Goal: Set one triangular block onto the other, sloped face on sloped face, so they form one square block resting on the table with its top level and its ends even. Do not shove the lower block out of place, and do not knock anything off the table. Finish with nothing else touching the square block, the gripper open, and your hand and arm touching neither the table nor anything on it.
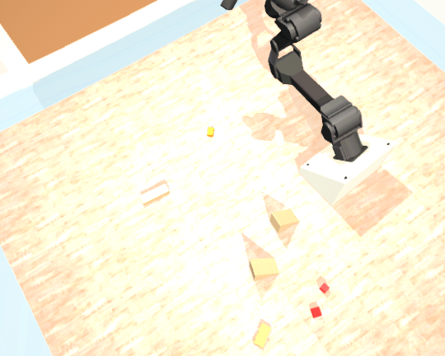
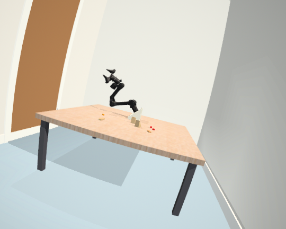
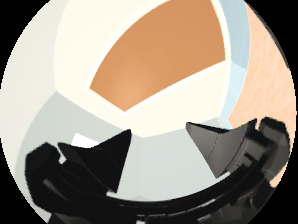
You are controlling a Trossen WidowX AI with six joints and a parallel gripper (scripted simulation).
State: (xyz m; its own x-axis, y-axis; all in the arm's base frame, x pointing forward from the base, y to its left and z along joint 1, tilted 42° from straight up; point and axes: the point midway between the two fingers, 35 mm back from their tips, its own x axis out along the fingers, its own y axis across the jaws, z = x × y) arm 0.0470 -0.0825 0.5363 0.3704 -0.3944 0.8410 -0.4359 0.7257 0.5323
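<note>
Now: the tan triangular block 480 mm to the left of my gripper tip, 440 mm below it and 330 mm ahead of it. From my gripper tip the other things lie so: orange cube 450 mm below, 150 mm ahead, 110 mm to the left; flat wooden block 450 mm below, 390 mm ahead, 150 mm to the left.
</note>
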